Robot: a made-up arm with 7 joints.
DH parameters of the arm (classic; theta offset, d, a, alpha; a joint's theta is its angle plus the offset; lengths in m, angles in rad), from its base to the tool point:
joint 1: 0 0.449 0 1.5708
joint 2: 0 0.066 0 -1.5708
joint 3: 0 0.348 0.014 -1.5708
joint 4: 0 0.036 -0.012 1.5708
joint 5: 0 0.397 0 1.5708
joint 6: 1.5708 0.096 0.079 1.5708
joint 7: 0 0.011 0 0
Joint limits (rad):
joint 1: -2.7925..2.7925
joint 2: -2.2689..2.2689
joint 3: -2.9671..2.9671
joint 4: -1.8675..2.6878
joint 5: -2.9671..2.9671
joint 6: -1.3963..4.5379
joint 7: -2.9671..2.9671
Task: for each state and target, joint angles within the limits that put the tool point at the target. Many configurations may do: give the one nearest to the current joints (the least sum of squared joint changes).
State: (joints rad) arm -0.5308 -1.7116 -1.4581 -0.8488 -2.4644 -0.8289 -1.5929
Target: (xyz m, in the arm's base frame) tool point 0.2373 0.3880 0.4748
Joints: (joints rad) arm 0.0642 -1.5981 -1.3551 -1.4819 -2.4037 -0.8724 -1.5929
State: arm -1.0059 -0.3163 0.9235 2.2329 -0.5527 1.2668 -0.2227
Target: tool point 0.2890 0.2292 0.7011
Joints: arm -0.6533 0.1036 1.2937 2.1197 -0.6373 1.4386 -0.2227
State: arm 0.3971 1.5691 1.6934 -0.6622 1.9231 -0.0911 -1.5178
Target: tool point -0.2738 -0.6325 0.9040
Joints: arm 0.7195 0.9328 1.8855 -0.6570 1.8726 -0.0138 -1.5178
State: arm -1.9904 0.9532 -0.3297 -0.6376 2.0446 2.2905 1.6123
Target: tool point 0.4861 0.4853 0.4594
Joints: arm -2.3358 1.3291 -0.3558 -0.8133 2.0709 2.2436 1.6123
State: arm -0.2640 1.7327 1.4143 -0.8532 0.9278 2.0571 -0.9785
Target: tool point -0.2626 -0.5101 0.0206
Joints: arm 0.4518 2.2689 1.1463 -0.8423 0.9601 1.7271 -0.9785
